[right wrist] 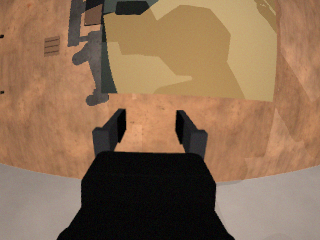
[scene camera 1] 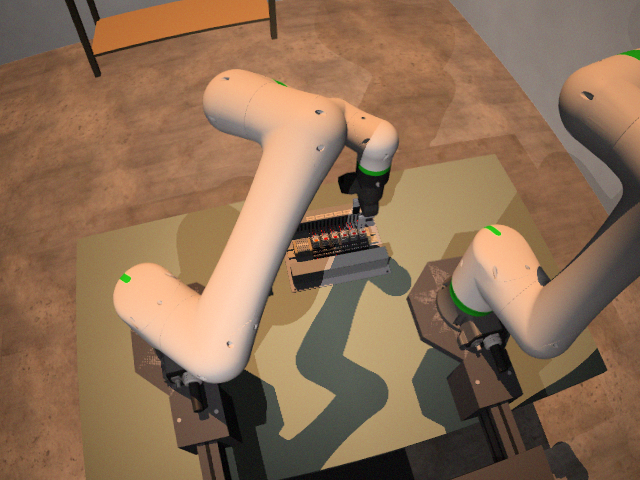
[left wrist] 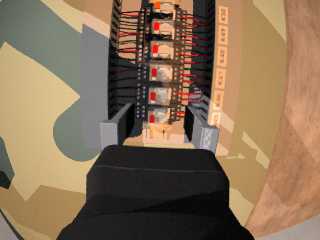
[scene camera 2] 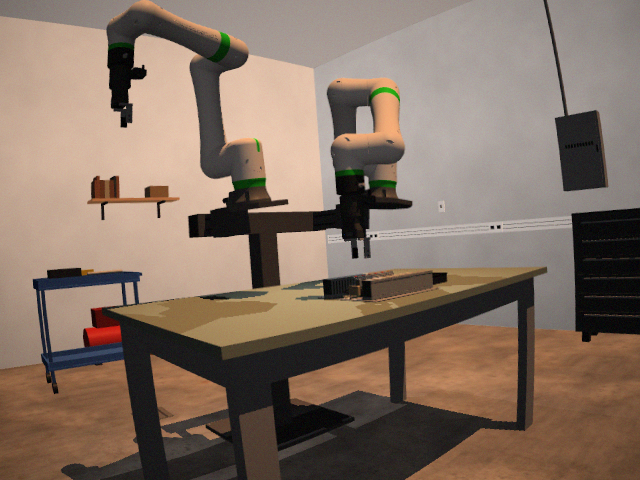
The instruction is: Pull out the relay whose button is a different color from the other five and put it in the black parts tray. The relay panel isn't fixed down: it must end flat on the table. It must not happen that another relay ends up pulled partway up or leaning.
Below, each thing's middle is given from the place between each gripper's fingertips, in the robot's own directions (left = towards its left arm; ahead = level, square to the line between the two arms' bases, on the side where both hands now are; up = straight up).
Scene:
Right now the relay panel [scene camera 1: 308, 268] is 1 cm behind my left hand [scene camera 2: 361, 258], 8 cm to the left of it and 11 cm below it.
I see the relay panel 34 cm ahead of my right hand [scene camera 2: 126, 125], 74 cm to the left of it and 60 cm below it.

